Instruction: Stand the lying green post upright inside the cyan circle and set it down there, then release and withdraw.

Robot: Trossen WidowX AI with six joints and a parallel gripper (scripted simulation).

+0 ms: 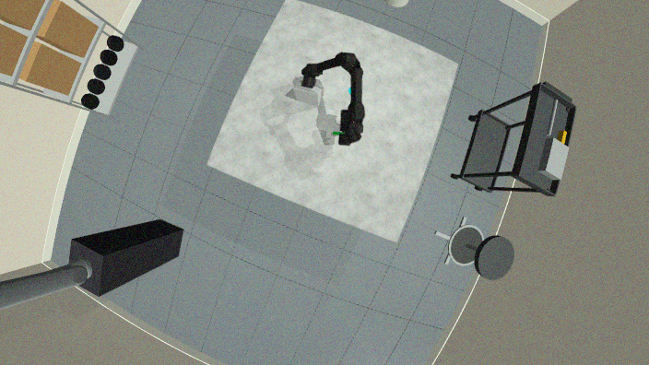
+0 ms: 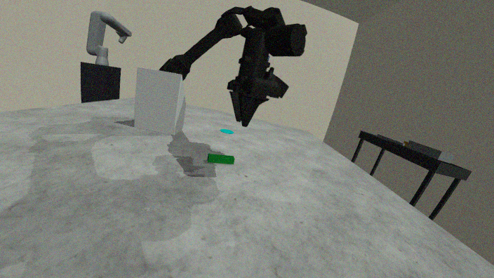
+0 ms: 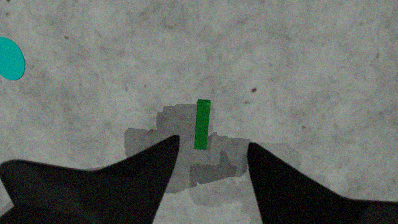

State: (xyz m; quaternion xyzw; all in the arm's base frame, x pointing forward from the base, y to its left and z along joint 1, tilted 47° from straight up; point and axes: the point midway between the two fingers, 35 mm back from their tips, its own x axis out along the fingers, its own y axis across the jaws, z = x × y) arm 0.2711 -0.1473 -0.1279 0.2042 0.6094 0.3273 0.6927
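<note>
Now: gripper tip 100 mm above the green post and 30 mm past it. Round my gripper tip: cyan circle 300 mm to the left, 110 mm below, 20 mm behind.
</note>
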